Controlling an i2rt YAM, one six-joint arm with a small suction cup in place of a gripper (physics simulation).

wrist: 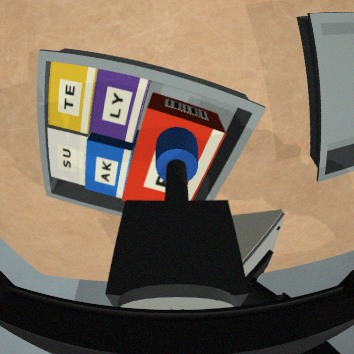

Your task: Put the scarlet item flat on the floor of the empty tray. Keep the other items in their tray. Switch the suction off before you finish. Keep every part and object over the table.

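Frame: origin at the arm's base, x back, y right, z up, level; centimetres.
Where they show: hand, its tool point: [175,139].
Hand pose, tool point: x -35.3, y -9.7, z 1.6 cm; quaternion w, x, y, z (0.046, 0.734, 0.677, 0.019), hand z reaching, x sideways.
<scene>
Each offset is from my tool point to the centre of the thing. "spot": to the spot under its first point. Level surfaces: height alone.
The scarlet item {dy -0.8, dx +2.0, dz -0.7 cm} [142,150], a red box with a white page edge, a dark barcode end and a partly covered label, is on my suction cup [177,155]. It looks raised above the grey tray {dy -6.6, dx +6.7, dz -9.4 cm} [165,80] and hides part of it. In that tray lie a yellow item "TE" {dy -12.1, dx -1.8, dz -9.7 cm} [70,97], a purple item "LY" {dy -6.9, dx +0.3, dz -10.0 cm} [117,104], a white item "SU" {dy -15.2, dx +6.2, dz -9.5 cm} [67,156] and a blue item "AK" {dy -9.9, dx +8.3, dz -9.2 cm} [105,171]. The empty tray {spot: dy +21.7, dx -0.4, dz -11.6 cm} [337,90] shows in part at the right edge of the view, apart from the first tray.
A tan table top {dz -11.9 cm} [200,40] lies under both trays, with a stretch of it between them. A grey, flat-topped object [257,227] stands below the first tray's right side, partly hidden by my black tool body. The table's edge shows near the bottom.
</scene>
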